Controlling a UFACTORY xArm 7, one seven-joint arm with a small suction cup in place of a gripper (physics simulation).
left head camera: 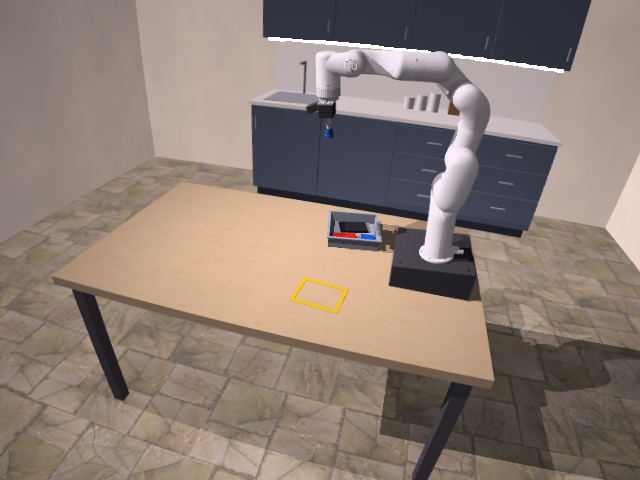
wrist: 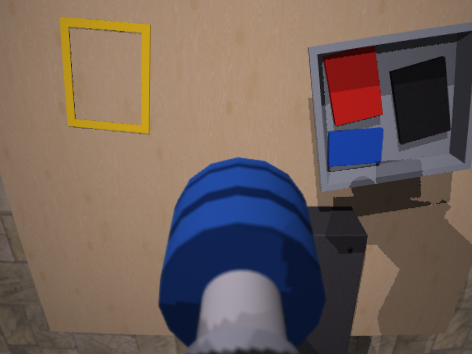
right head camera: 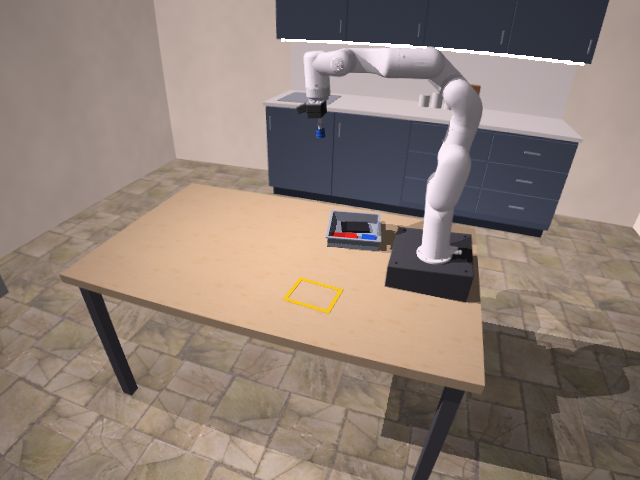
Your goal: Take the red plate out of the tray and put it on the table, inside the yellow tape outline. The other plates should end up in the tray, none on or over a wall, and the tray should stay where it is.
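Pixels of known places: hand, its tool point: [left head camera: 329, 137] [wrist: 241, 221] [right head camera: 320, 136]; arm's base, origin of its link: [left head camera: 436, 254] [right head camera: 434, 254].
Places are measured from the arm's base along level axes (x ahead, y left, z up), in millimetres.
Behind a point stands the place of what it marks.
Observation:
The red plate [left head camera: 343, 235] @(x 364, y -189, z -89 mm) [right head camera: 344, 235] @(x 362, y -189, z -89 mm) [wrist: 355, 95] @(x 348, y -176, z -89 mm) lies in the grey tray [left head camera: 354, 244] @(x 310, y -117, z -81 mm) [right head camera: 354, 244] @(x 307, y -117, z -81 mm) [wrist: 317, 120] @(x 322, y -110, z -53 mm), close to a corner in the wrist view. The smaller blue plate [left head camera: 368, 237] @(x 257, y -205, z -90 mm) [right head camera: 369, 237] @(x 256, y -205, z -90 mm) [wrist: 355, 147] @(x 261, y -183, z -90 mm) lies beside it along the same wall. A black plate [left head camera: 354, 226] @(x 326, y -285, z -91 mm) [right head camera: 356, 226] @(x 326, y -285, z -91 mm) [wrist: 421, 100] @(x 336, y -284, z -91 mm) lies across the tray from them. The yellow tape outline [left head camera: 326, 284] @(x 381, y 149, z -102 mm) [right head camera: 321, 284] @(x 381, y 149, z -102 mm) [wrist: 146, 80] @(x 386, y 147, z -102 mm) is on the table with bare wood inside. My gripper, a blue suction cup [left head camera: 328, 134] [right head camera: 320, 134] [wrist: 240, 200], hangs high above the table, holding no plate.
The black base block [left head camera: 429, 281] @(x 21, y 107, z -50 mm) [right head camera: 426, 283] @(x 17, y 108, z -53 mm) [wrist: 335, 285] @(x 47, y -143, z -3 mm) of the arm stands on the table to the right of the tray in the head views. Counters and wall cupboards stand behind the table [left head camera: 206, 248] @(x 890, y 45, z -103 mm) [right head camera: 206, 248] @(x 893, y 48, z -103 mm).

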